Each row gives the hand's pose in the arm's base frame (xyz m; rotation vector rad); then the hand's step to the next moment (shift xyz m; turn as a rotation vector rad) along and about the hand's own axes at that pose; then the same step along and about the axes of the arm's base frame.
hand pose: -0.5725 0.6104 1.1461 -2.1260 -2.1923 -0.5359
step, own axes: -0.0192 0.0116 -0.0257 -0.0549 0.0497 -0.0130
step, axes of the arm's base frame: 0.0071 -0.0255 0.0215 0.0491 -0.0563 0.0084
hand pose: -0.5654 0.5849 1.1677 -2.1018 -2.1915 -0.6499
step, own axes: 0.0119 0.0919 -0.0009 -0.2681 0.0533 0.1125
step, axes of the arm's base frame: 0.0872 0.0107 0.0294 0.1026 -0.2182 -0.1710
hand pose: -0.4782 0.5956 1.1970 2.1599 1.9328 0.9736
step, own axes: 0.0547 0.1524 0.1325 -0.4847 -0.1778 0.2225
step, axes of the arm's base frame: 0.1983 0.0653 -0.0133 -0.0419 -0.3335 -0.4506
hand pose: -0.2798 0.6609 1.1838 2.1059 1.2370 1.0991
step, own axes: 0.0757 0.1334 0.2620 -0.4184 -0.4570 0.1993
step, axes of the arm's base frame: 0.3025 0.0026 -0.0253 -0.1834 -0.1390 -0.6088
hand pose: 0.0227 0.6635 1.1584 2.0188 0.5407 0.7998
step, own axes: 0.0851 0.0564 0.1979 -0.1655 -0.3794 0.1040
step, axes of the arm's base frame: 0.2044 -0.0882 -0.0054 -0.0689 0.0348 -0.4197
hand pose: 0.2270 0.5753 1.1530 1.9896 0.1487 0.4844
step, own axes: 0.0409 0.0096 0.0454 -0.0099 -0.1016 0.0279
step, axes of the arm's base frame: 0.0543 -0.0295 0.0022 0.0129 0.0200 -0.1031
